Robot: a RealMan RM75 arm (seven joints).
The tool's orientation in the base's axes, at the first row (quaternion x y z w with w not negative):
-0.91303 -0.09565 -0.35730 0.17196
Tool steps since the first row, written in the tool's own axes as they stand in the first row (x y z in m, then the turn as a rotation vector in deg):
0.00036 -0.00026 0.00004 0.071 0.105 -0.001
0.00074 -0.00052 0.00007 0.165 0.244 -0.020
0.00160 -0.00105 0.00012 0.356 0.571 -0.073
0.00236 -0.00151 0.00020 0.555 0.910 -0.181
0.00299 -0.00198 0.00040 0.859 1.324 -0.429
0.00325 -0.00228 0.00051 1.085 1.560 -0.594
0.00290 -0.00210 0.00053 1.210 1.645 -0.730
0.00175 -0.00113 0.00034 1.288 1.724 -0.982
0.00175 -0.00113 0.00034 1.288 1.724 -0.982
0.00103 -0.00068 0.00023 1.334 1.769 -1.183
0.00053 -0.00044 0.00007 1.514 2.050 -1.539
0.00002 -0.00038 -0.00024 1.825 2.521 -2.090
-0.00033 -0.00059 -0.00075 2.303 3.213 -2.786
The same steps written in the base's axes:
0.00021 0.00027 0.00028 0.082 -0.094 0.024
0.00043 0.00054 0.00059 0.180 -0.224 0.067
0.00092 0.00110 0.00127 0.383 -0.536 0.154
0.00139 0.00159 0.00185 0.562 -0.880 0.281
0.00183 0.00213 0.00226 0.752 -1.341 0.558
0.00200 0.00247 0.00244 0.884 -1.610 0.768
0.00181 0.00229 0.00214 0.916 -1.734 0.926
0.00115 0.00126 0.00124 0.840 -1.899 1.132
0.00115 0.00126 0.00124 0.840 -1.899 1.132
0.00069 0.00077 0.00072 0.762 -2.015 1.291
0.00030 0.00046 0.00042 0.756 -2.401 1.589
-0.00025 0.00026 0.00027 0.781 -3.030 2.064
-0.00088 0.00024 0.00043 0.903 -3.910 2.699

